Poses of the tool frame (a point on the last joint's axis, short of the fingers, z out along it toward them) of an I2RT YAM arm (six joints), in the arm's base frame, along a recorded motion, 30 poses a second.
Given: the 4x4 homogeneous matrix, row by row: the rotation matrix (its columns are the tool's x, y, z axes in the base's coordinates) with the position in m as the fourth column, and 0 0 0 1 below. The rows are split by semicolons.
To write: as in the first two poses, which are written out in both.
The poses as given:
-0.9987 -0.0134 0.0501 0.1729; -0.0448 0.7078 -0.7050 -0.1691; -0.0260 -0.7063 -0.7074 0.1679; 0 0 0 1
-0.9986 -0.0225 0.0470 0.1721; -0.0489 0.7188 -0.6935 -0.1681; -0.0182 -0.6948 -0.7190 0.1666; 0 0 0 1
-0.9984 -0.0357 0.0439 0.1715; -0.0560 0.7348 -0.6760 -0.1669; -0.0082 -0.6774 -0.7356 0.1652; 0 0 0 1
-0.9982 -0.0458 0.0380 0.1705; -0.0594 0.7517 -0.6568 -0.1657; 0.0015 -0.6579 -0.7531 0.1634; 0 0 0 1
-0.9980 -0.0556 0.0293 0.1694; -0.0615 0.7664 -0.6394 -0.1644; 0.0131 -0.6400 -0.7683 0.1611; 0 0 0 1
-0.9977 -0.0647 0.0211 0.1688; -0.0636 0.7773 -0.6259 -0.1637; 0.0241 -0.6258 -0.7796 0.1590; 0 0 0 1
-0.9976 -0.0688 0.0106 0.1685; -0.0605 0.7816 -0.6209 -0.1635; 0.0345 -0.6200 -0.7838 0.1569; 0 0 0 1
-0.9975 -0.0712 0.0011 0.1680; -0.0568 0.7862 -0.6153 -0.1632; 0.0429 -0.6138 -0.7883 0.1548; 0 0 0 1
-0.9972 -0.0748 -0.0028 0.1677; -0.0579 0.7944 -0.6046 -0.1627; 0.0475 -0.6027 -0.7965 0.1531; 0 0 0 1
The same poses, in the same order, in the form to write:
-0.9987 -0.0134 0.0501 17.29; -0.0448 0.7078 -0.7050 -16.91; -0.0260 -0.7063 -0.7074 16.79; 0 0 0 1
-0.9986 -0.0225 0.0470 17.21; -0.0489 0.7188 -0.6935 -16.81; -0.0182 -0.6948 -0.7190 16.66; 0 0 0 1
-0.9984 -0.0357 0.0439 17.15; -0.0560 0.7348 -0.6760 -16.69; -0.0082 -0.6774 -0.7356 16.52; 0 0 0 1
-0.9982 -0.0458 0.0380 17.05; -0.0594 0.7517 -0.6568 -16.57; 0.0015 -0.6579 -0.7531 16.34; 0 0 0 1
-0.9980 -0.0556 0.0293 16.94; -0.0615 0.7664 -0.6394 -16.44; 0.0131 -0.6400 -0.7683 16.11; 0 0 0 1
-0.9977 -0.0647 0.0211 16.88; -0.0636 0.7773 -0.6259 -16.37; 0.0241 -0.6258 -0.7796 15.90; 0 0 0 1
-0.9976 -0.0688 0.0106 16.85; -0.0605 0.7816 -0.6209 -16.35; 0.0345 -0.6200 -0.7838 15.69; 0 0 0 1
-0.9975 -0.0712 0.0011 16.80; -0.0568 0.7862 -0.6153 -16.32; 0.0429 -0.6138 -0.7883 15.48; 0 0 0 1
-0.9972 -0.0748 -0.0028 16.77; -0.0579 0.7944 -0.6046 -16.27; 0.0475 -0.6027 -0.7965 15.31; 0 0 0 1

